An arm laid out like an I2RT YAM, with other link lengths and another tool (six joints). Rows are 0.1 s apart.
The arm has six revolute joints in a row. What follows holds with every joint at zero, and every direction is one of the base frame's.
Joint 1 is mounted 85 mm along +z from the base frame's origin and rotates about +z.
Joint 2 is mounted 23 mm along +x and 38.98 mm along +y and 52.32 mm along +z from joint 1 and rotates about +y.
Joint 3 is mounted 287.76 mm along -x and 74.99 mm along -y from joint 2 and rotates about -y.
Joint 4 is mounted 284.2 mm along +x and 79.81 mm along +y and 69.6 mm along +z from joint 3 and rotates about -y.
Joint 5 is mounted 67.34 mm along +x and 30.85 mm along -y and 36.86 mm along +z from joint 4 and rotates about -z.
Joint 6 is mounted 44.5 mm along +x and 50.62 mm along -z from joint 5 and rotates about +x.
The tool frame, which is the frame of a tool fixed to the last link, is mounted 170 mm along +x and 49 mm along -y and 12 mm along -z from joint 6; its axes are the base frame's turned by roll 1.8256, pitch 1.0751 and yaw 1.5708 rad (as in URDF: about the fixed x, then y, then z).
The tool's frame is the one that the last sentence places.
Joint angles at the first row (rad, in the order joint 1, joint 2, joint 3, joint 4, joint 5, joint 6):
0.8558 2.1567 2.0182 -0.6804 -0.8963 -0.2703
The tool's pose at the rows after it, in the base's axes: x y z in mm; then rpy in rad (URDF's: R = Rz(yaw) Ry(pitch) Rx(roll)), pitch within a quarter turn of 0, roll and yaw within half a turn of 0:
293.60 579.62 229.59 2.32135 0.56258 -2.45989
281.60 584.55 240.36 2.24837 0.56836 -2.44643
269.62 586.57 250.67 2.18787 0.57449 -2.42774
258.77 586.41 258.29 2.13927 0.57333 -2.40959
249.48 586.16 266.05 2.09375 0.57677 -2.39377
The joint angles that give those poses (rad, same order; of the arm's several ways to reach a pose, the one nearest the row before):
0.8513 2.1723 2.0292 -0.6472 -0.9688 -0.2409
0.8509 2.1754 2.0300 -0.6205 -1.0485 -0.2306
0.8509 2.1754 2.0304 -0.6063 -1.1198 -0.2294
0.8509 2.1754 2.0304 -0.6037 -1.1801 -0.2310
0.8509 2.1754 2.0300 -0.5953 -1.2354 -0.2306

